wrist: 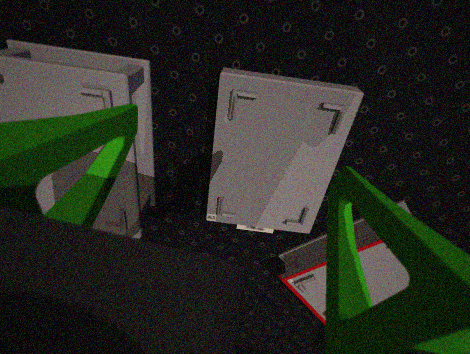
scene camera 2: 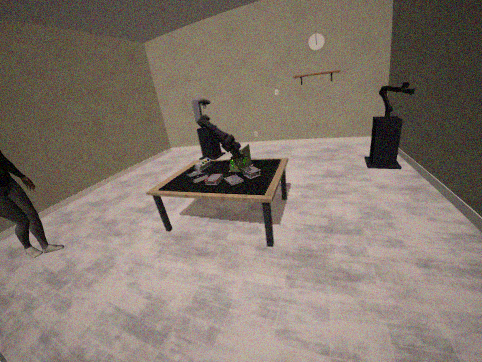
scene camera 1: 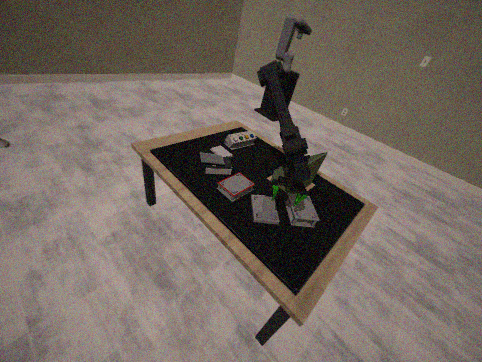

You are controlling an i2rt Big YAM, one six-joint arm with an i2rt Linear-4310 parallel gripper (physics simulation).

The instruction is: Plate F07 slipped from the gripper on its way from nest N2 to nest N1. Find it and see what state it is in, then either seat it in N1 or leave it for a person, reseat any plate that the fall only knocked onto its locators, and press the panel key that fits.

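Places are measured from the arm's base along level axes (x right, y down, z ahead), in metres.
Pixels of known places: gripper, fingertip midpoint: (wrist: 241, 147) (scene camera 2: 239, 167) (scene camera 1: 283, 202).
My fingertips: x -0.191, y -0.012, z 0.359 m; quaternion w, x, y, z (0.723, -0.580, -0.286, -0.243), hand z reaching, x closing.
Note:
Ahead of a thing's pixels: the offset from my fingertips to its top centre.
My gripper (scene camera 1: 287, 200) (scene camera 2: 238, 164) (wrist: 241, 147) is open and empty, its green fingers spread above the slabs. A grey slab @(dx +0.086, dy +0.120, dz -0.016 m) (scene camera 1: 265, 209) (scene camera 2: 233, 179) (wrist: 272, 150) with four L-shaped corner locators lies between the fingertips in the wrist view, below them, with a small white tag at its edge. A stacked pair of grey slabs @(dx -0.023, dy +0.085, dz -0.164 m) (scene camera 1: 302, 209) (scene camera 2: 251, 172) (wrist: 55, 90) stands beside it, partly behind the left finger in the wrist view. A red-edged slab @(dx +0.274, dy +0.101, dz +0.015 m) (scene camera 1: 236, 184) (scene camera 2: 214, 179) (wrist: 380, 270) lies on another block, partly behind the right finger. I cannot read which piece is F07, N1 or N2.
The button panel @(dx +0.636, dy +0.057, dz -0.316 m) (scene camera 1: 240, 140) (scene camera 2: 204, 162) stands at the table's far end, near grey blocks @(dx +0.475, dy +0.060, dz +0.039 m) (scene camera 1: 212, 159) and a white card @(dx +0.588, dy +0.127, dz -0.117 m) (scene camera 1: 220, 151). An upright olive-green board (scene camera 1: 319, 166) (scene camera 2: 246, 153) stands close beside my arm. A person (scene camera 2: 20, 200) and another arm's pedestal (scene camera 2: 385, 140) stand away from the table.

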